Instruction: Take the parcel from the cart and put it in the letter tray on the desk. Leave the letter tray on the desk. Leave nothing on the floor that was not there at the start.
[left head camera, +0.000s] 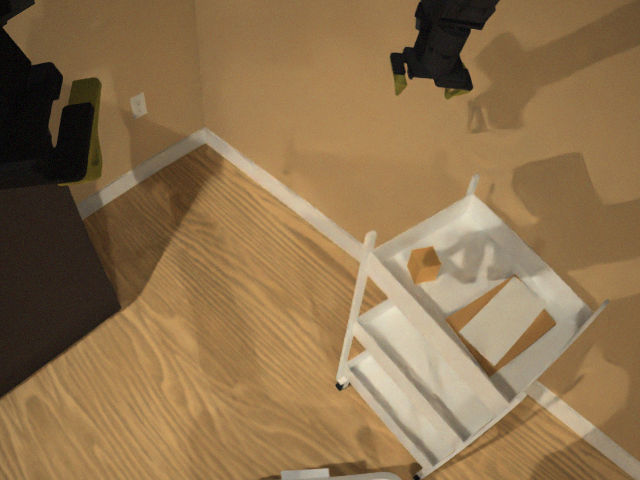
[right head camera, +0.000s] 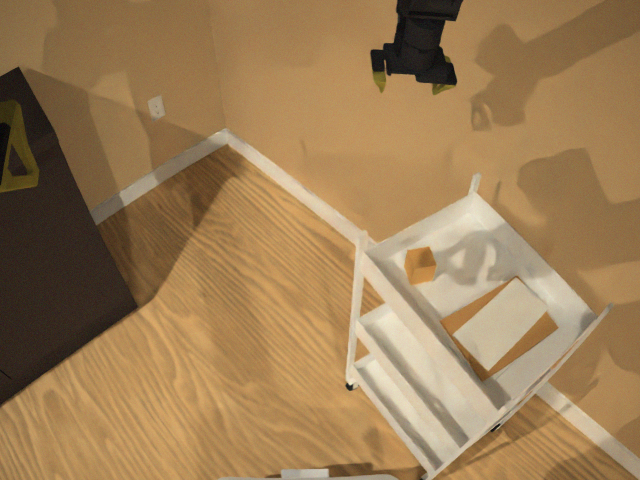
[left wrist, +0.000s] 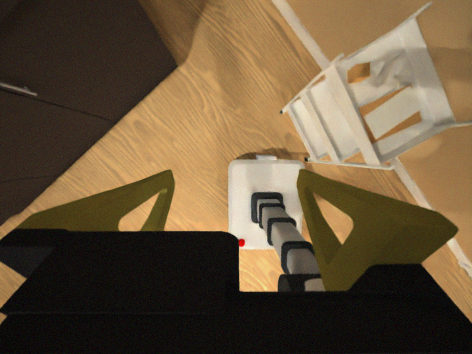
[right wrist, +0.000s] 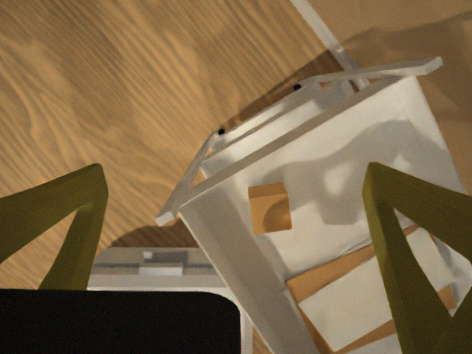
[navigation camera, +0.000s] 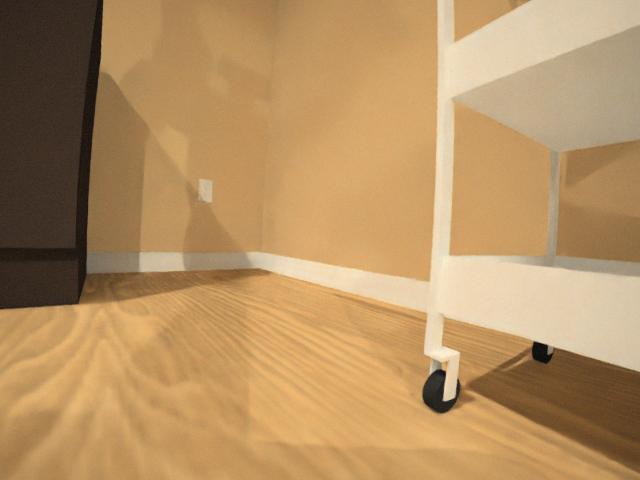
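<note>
A brown parcel, a white three-shelf cart and a dark cabinet appear in the pictures, together with the left gripper and the right gripper. The left wrist view shows the left gripper. In the left head camera view the right gripper can be seen, and the right wrist view shows that gripper too.
</note>
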